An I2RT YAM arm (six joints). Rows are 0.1 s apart.
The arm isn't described. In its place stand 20 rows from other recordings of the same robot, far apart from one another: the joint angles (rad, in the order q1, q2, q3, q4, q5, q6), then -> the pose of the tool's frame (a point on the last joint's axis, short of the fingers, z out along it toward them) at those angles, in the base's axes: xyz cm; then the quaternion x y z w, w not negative.
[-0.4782 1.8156 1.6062 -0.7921 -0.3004 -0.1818] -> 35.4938, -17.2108, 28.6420, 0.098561, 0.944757, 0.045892, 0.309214
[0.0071 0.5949 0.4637 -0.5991 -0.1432 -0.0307] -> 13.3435, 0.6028, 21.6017, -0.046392, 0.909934, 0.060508, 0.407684
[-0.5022 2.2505 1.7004 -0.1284 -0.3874 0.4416] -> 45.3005, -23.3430, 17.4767, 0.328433, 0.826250, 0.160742, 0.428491
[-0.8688 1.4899 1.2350 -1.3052 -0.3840 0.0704] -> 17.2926, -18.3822, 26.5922, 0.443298, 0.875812, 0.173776, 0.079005
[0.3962 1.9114 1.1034 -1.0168 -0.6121 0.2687] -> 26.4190, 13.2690, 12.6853, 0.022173, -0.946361, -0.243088, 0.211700
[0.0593 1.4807 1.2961 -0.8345 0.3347 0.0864] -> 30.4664, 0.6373, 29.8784, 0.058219, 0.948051, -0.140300, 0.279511
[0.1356 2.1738 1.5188 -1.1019 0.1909 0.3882] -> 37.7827, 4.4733, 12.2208, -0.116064, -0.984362, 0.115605, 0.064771
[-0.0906 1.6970 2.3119 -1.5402 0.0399 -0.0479] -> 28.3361, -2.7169, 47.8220, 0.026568, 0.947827, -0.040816, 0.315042
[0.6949 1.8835 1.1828 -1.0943 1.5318 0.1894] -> 26.1213, 17.1438, 17.9097, -0.254188, 0.674087, -0.657092, 0.221866
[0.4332 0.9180 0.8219 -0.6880 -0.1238 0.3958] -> 16.7587, 8.2353, 28.2229, -0.040944, 0.921257, 0.206363, 0.327143
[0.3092 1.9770 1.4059 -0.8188 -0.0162 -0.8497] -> 36.4265, 11.6969, 16.6254, -0.545920, 0.832916, -0.016339, 0.089197
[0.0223 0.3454 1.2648 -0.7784 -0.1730 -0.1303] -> -1.9727, 0.5690, 44.9423, -0.114833, 0.646216, 0.015945, 0.754297
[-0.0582 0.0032 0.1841 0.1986 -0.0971 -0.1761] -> 8.7904, -0.1664, 25.7986, -0.073119, 0.557044, -0.069598, 0.824325
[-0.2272 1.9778 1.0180 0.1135 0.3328 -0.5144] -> 37.3019, -9.8176, 10.9074, -0.073879, 0.921094, -0.270997, 0.269607
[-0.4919 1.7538 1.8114 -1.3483 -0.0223 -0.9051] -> 29.9605, -15.9637, 34.1777, -0.204636, 0.968772, -0.081306, 0.113993
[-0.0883 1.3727 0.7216 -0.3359 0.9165 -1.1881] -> 24.8542, -5.0361, 19.1758, 0.340322, -0.798800, 0.494028, 0.045117
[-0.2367 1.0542 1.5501 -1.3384 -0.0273 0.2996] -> 14.5542, -3.4108, 43.0614, 0.242864, 0.902238, 0.023946, 0.355543
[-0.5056 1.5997 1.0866 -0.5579 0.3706 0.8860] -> 27.5380, -16.7187, 21.5327, 0.645428, 0.701762, -0.129345, 0.272438
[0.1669 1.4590 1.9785 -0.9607 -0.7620 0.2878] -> 25.5892, 6.8033, 50.6968, -0.151295, 0.794718, 0.418008, 0.413282
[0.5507 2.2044 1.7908 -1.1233 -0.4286 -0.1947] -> 35.7291, 23.6764, 17.6413, 0.359108, -0.908600, -0.212205, 0.021351
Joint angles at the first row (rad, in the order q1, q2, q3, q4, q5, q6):
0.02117, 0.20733, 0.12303, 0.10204, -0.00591, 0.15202
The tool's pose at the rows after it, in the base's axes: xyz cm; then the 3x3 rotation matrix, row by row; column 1 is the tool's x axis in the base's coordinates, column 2 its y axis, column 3 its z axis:
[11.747, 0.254, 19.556], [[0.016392, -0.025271, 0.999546], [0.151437, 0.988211, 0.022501], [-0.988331, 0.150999, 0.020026]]
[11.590, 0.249, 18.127], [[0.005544, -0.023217, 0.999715], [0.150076, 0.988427, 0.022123], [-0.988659, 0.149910, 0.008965]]
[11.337, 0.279, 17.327], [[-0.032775, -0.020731, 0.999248], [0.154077, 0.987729, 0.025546], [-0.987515, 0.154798, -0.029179]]
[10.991, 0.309, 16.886], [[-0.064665, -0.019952, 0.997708], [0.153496, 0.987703, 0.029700], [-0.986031, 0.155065, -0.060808]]
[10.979, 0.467, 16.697], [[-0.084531, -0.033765, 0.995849], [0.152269, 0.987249, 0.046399], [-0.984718, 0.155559, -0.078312]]
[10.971, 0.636, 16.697], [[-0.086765, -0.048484, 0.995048], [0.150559, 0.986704, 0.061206], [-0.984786, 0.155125, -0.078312]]
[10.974, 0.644, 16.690], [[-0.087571, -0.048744, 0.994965], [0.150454, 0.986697, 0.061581], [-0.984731, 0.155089, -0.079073]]
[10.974, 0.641, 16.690], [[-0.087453, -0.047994, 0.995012], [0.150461, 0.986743, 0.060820], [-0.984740, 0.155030, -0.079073]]
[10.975, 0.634, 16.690], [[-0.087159, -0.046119, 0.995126], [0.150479, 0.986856, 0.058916], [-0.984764, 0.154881, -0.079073]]
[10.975, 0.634, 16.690], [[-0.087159, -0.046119, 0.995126], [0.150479, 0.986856, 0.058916], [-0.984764, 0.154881, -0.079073]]
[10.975, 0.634, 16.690], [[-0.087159, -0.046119, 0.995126], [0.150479, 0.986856, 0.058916], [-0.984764, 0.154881, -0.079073]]
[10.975, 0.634, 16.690], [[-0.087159, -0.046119, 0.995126], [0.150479, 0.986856, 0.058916], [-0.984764, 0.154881, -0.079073]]
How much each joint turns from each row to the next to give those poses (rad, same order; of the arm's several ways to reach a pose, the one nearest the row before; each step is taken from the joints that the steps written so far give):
0.00006, -0.05763, -0.05228, -0.00306, 0.00463, -0.00038
-0.00004, -0.04918, -0.04997, -0.01028, 0.00035, -0.00115
0.00297, -0.04685, -0.01257, -0.07243, -0.00046, 0.00496
0.00315, -0.05273, -0.00002, -0.08437, -0.00105, 0.00039
0.01327, 0.00115, 0.00003, -0.01642, -0.00352, 0.00037
0.01564, 0.00007, -0.00001, 0.00008, 0.00076, -0.00038
0.00087, 0.00067, 0.00000, -0.00010, 0.00049, 0.00001
-0.00004, -0.00003, 0.00000, -0.00003, 0.00073, -0.00001
-0.00003, 0.00009, 0.00000, 0.00009, 0.00187, 0.00000
0.00000, 0.00000, 0.00000, 0.00000, 0.00000, 0.00000
0.00000, 0.00000, 0.00000, 0.00000, 0.00000, 0.00000
0.00000, 0.00000, 0.00000, 0.00000, 0.00000, 0.00000

